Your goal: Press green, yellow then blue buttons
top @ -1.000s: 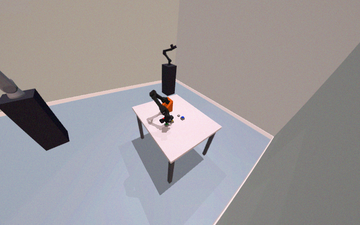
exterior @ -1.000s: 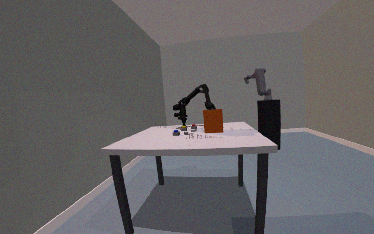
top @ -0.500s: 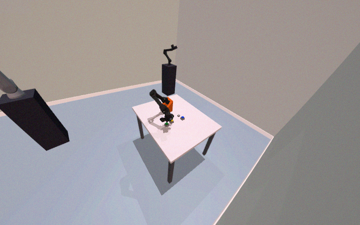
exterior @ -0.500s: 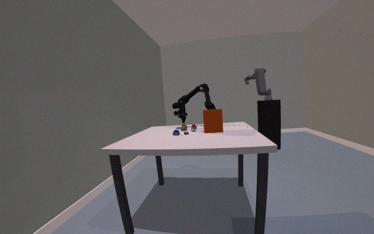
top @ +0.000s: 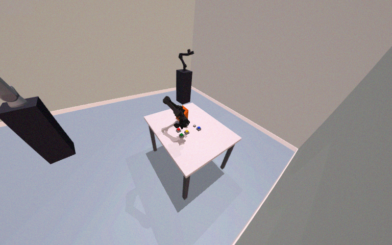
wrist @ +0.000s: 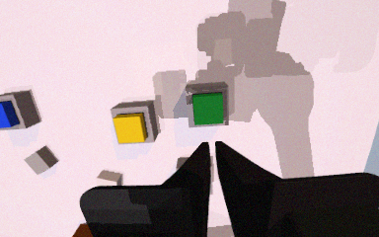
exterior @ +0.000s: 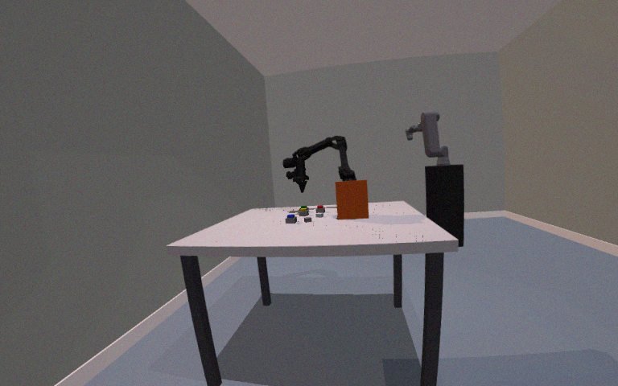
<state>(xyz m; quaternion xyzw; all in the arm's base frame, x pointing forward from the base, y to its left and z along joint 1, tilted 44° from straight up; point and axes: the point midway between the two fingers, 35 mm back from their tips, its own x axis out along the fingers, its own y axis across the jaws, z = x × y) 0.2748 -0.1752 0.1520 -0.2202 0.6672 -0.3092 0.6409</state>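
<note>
The yellow button is 9 cm to the left of my gripper tip, 9 cm below it and 1 cm behind it. Also, from my gripper tip: blue button: 27 cm to the left, 9 cm below, 4 cm ahead; then green button: 9 cm below; then red button: 10 cm behind, 9 cm below, 3 cm to the left.
</note>
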